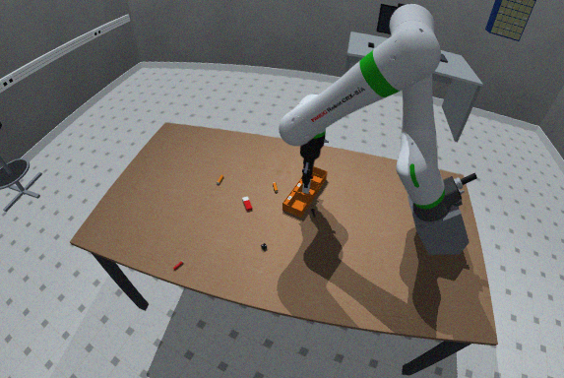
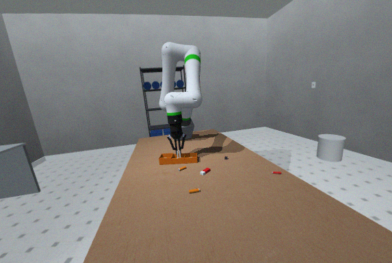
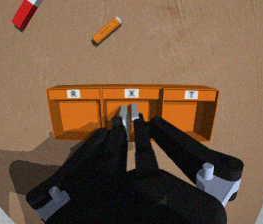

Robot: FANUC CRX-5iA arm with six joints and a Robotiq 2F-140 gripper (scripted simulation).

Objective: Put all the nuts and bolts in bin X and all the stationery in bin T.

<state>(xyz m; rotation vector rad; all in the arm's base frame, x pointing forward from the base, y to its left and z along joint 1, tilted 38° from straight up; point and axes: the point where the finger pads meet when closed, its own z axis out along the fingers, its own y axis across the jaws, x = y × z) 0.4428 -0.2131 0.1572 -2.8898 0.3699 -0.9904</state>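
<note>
The orange bin tray lies 30 mm below my hand. Round my hand: red stick (460 mm ahead, 380 mm to the left, 40 mm below); white eraser (240 mm ahead, 70 mm to the left, 40 mm below).
</note>
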